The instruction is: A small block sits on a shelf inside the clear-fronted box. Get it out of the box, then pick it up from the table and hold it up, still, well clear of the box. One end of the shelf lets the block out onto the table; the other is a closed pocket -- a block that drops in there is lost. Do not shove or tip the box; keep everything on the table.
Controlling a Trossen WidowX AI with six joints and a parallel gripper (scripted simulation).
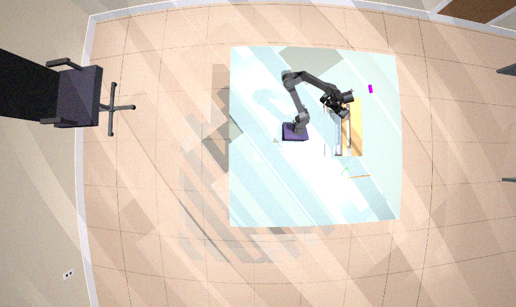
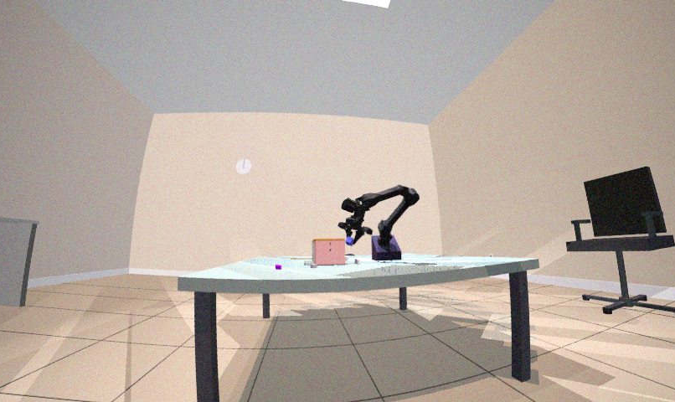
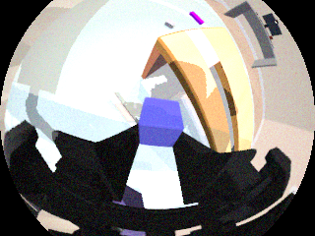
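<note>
My gripper tip is now 10 mm to the right of the blue block and 10 mm below it. Also, from my gripper tip: green piece (420 mm to the right, 100 mm below, 100 mm ahead); then orange box (120 mm to the right, 70 mm ahead, 40 mm below); then magenta piece (360 mm ahead, 170 mm to the left, 100 mm below).
</note>
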